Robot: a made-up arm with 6 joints.
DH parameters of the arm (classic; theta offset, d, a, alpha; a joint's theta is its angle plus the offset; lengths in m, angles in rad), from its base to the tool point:
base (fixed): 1.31 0 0.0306 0
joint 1: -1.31 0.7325 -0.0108 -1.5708
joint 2: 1.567 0 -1.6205 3.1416
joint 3: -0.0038 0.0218 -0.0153 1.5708
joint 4: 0 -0.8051 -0.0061 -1.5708
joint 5: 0 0.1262 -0.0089 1.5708
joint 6: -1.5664 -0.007 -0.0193 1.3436
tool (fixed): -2.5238 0.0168 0 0
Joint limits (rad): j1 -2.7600..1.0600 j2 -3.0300..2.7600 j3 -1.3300..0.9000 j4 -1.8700..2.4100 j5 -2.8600..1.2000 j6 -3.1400..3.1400
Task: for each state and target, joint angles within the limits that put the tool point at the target. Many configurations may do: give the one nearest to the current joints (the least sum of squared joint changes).
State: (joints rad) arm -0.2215 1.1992 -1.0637 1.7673 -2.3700 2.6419
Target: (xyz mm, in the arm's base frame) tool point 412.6 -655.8 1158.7
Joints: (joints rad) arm -1.0353 0.7525 -1.3300 1.7856 -2.3083 2.4864
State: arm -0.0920 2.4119 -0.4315 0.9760 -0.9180 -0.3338
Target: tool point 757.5 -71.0 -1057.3
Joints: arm -0.0174 2.3060 -0.0066 1.0213 -0.9140 -0.3294
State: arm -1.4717 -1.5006 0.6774 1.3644 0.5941 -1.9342
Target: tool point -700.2 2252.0 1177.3
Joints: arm -1.2856 -1.5662 0.8338 1.3609 0.5975 -1.9298
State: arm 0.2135 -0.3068 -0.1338 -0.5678 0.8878 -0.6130
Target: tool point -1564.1 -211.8 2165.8
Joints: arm 0.0483 -1.1621 0.5557 -0.4471 0.8788 -0.6076
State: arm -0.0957 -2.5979 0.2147 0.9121 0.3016 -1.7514
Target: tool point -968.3 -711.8 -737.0
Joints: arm 0.5520 -2.8912 -0.0141 0.8315 0.2940 -1.7553
